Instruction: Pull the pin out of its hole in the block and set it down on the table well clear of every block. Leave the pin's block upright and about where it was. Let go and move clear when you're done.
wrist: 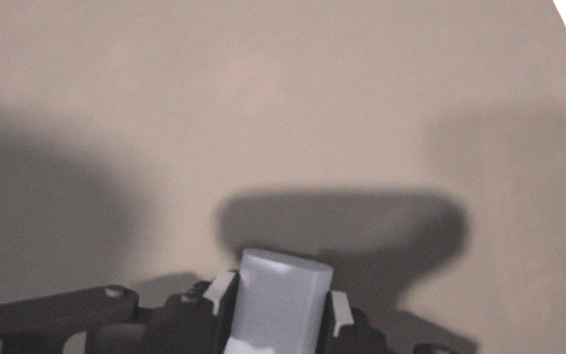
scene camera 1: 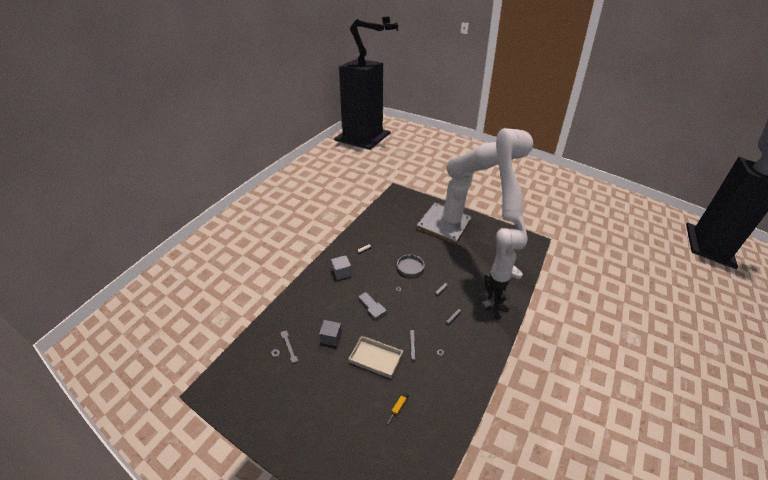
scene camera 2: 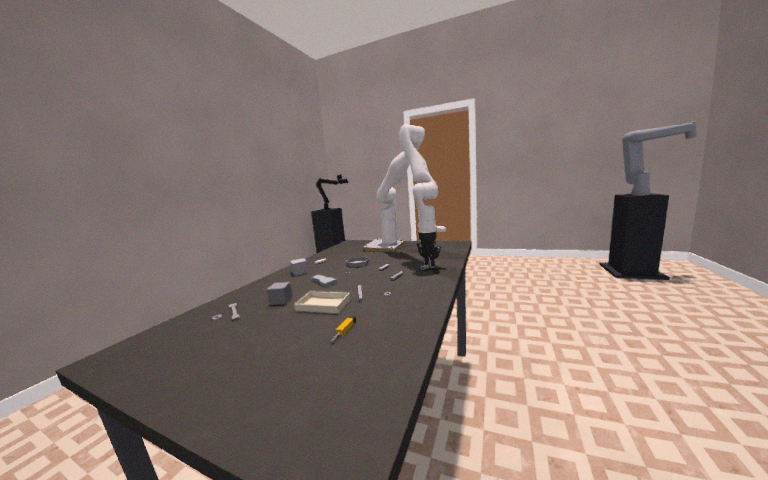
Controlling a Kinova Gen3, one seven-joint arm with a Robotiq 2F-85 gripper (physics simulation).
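Pixels of known places: gripper, fingertip midpoint: (wrist: 278,308) (scene camera 1: 491,302) (scene camera 2: 429,266); arm's base, origin of the base link: (scene camera 1: 452,217) (scene camera 2: 389,241).
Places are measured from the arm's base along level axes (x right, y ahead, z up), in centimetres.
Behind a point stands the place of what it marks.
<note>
My gripper (scene camera 1: 496,308) {x -32.4, y 38.9, z -2.0 cm} (scene camera 2: 429,266) {x -32.4, y 38.9, z -2.0 cm} (wrist: 278,308) {x -32.4, y 38.9, z -2.0 cm} is shut on the pin and is low over the right side of the table near the robot's base. The grey pin (wrist: 285,290) {x -33.1, y 38.2, z -0.9 cm} is between the finger pads in the wrist view, its rounded end showing; its lower part is cut off by the frame. Whether it touches the table is unclear. Two grey blocks, one farther back (scene camera 1: 340,268) {x 25.4, y 55.8, z 3.2 cm} (scene camera 2: 298,267) {x 25.1, y 55.8, z 1.0 cm} and one nearer the front (scene camera 1: 330,333) {x 11.5, y 83.2, z 3.4 cm} (scene camera 2: 279,294) {x 10.7, y 84.1, z 1.2 cm}, stand upright at the left, far from the gripper. Their holes are too small to make out.
A round dish (scene camera 1: 410,275) {x 1.6, y 41.7, z -1.4 cm} and two short grey rods (scene camera 1: 441,289) {x -12.4, y 42.5, z -1.4 cm} (scene camera 1: 453,316) {x -21.6, y 52.6, z -1.3 cm} lie left of the gripper. A stepped grey piece (scene camera 1: 372,305) {x 6.9, y 62.8, z -0.8 cm}, a cream tray (scene camera 1: 369,369) {x -5.5, y 86.4, z -1.5 cm} (scene camera 2: 318,309) {x -6.5, y 86.1, z -1.5 cm} and a yellow screwdriver (scene camera 1: 399,404) {x -20.2, y 93.1, z -0.8 cm} (scene camera 2: 344,326) {x -20.6, y 94.4, z -0.8 cm} are farther off. The table's right edge is near.
</note>
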